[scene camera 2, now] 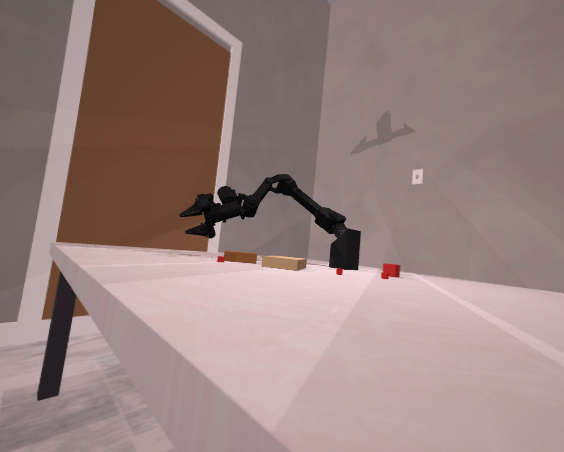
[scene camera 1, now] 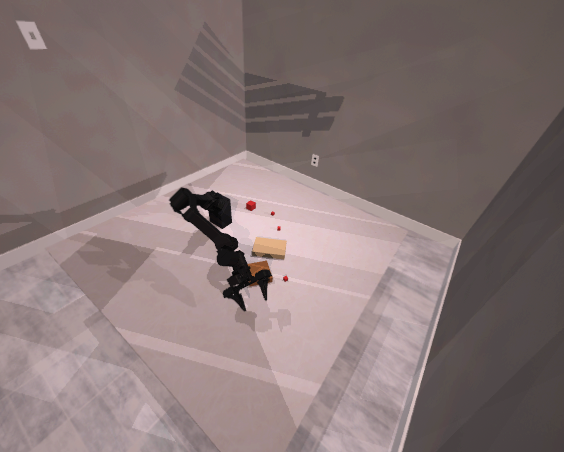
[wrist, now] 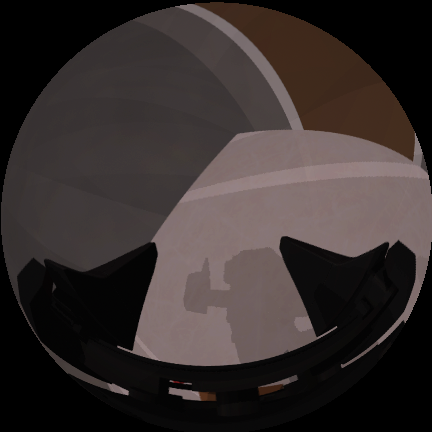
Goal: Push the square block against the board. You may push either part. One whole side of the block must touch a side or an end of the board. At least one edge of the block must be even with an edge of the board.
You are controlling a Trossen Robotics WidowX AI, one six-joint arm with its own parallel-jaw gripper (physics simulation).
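Seen in the pictures: gripper, between the fingertips: (scene camera 2: 182,224) (scene camera 1: 255,306) (wrist: 218,246); arm's base, origin of its link: (scene camera 2: 345,238) (scene camera 1: 218,204).
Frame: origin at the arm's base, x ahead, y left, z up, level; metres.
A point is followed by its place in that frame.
Note:
The tan board (scene camera 1: 270,246) @[z -0.092, x 0.346, y 0.018 m] (scene camera 2: 280,262) @[z -0.105, x 0.407, y 0.065 m] lies flat on the table. The brown square block (scene camera 1: 261,266) @[z -0.092, x 0.398, y -0.106 m] (scene camera 2: 240,257) @[z -0.107, x 0.434, y -0.092 m] lies near its long side, on the side away from the arm's base. A narrow gap shows between them, and the block looks turned a little relative to the board. My gripper (scene camera 1: 255,305) @[z -0.017, x 0.544, y -0.304 m] (scene camera 2: 184,223) @[z -0.017, x 0.544, y -0.304 m] (wrist: 218,246) @[z -0.017, x 0.544, y -0.304 m] is open and empty, raised above the table beyond the block. The gripper body hides part of the block in scene camera 1. Slivers of brown show through the gripper's body at the bottom of the wrist view.
A small red cube (scene camera 1: 285,278) @[z -0.108, x 0.515, y -0.077 m] (scene camera 2: 220,259) @[z -0.114, x 0.518, y -0.066 m] lies beside the block. Another small red cube (scene camera 1: 278,228) @[z -0.110, x 0.279, y 0.167 m] (scene camera 2: 339,271) @[z -0.113, x 0.285, y 0.177 m] lies past the board. A third small one (scene camera 1: 272,213) @[z -0.110, x 0.170, y 0.247 m] (scene camera 2: 384,275) @[z -0.113, x 0.177, y 0.253 m] and a larger red cube (scene camera 1: 251,205) @[z -0.086, x 0.050, y 0.196 m] (scene camera 2: 392,270) @[z -0.101, x 0.054, y 0.221 m] lie farther back, near the arm's base.

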